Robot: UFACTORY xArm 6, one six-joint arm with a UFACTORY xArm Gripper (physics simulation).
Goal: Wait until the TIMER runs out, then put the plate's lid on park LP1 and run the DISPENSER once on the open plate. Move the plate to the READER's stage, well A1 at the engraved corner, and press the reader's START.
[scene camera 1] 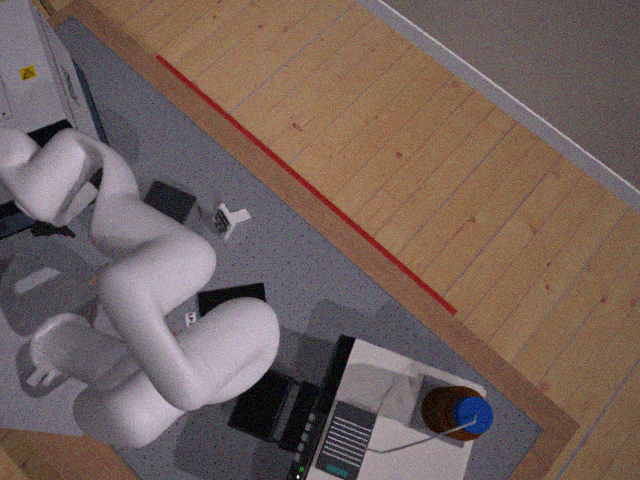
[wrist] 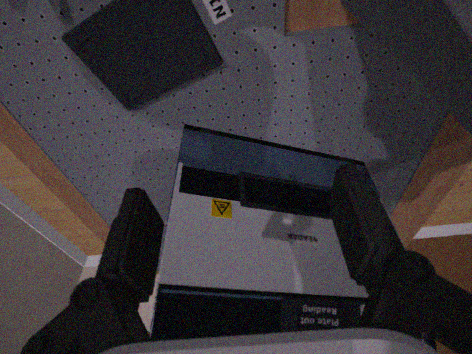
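Where they show: gripper, between the fingertips: (scene camera 1: 88,216) (wrist: 241,195); arm's base, origin of its link: (scene camera 1: 61,343).
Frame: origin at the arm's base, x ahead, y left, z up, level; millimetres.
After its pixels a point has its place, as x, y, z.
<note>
My gripper (wrist: 241,195) {240, 57, 88} is open and empty above the reader (wrist: 225,255) {321, 223, 30} (scene camera 1: 31,46) {501, 376, 125}. Dark fingers stand on either side of the reader's white front part, which has a yellow warning sign, a black recess and a dark panel reading "Reading" and "Plate out". In the scene view the arm hides much of the reader's front. The timer (scene camera 1: 223,219) {413, -108, -139} stands on the mat; its digits cannot be read. The black park pad (scene camera 1: 230,293) {264, -208, -180} beside the LP1 label (scene camera 1: 190,318) {166, -151, -190} is partly hidden by the arm. The dispenser (scene camera 1: 413,444) {152, -671, 172} is at lower right. I cannot make out the plate or lid.
A dark square block (wrist: 145,50) {357, 55, -180} (scene camera 1: 169,200) {402, 57, -180} lies between the reader and the timer, near a label (wrist: 218,10) {254, 52, -190}. A brown bottle (scene camera 1: 439,410) {219, -691, 160} with a blue cap stands on the dispenser, with a tube. A red line (scene camera 1: 310,187) {604, -246, -202} runs along the table's wooden edge.
</note>
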